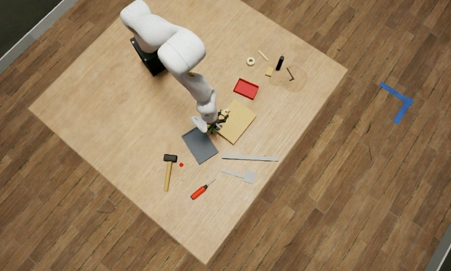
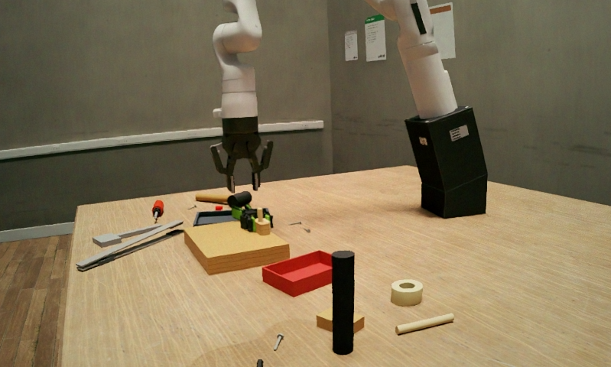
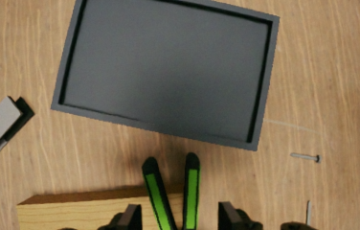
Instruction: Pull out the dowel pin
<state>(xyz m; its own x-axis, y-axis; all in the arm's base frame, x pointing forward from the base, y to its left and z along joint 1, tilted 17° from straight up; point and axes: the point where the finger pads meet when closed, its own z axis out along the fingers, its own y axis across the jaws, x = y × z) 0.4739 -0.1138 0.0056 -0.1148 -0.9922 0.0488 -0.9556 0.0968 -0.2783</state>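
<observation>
Right now the dowel pin is 1 cm ahead of my hand, 11 cm to the left of it and 5 cm below it. The rest, counted from my hand: wooden block 1 cm ahead, 11 cm to the left, 7 cm below; tan bench board 6 cm ahead, 10 cm to the left, 9 cm below; grey tray 1 cm behind, 11 cm to the right, 10 cm below.
</observation>
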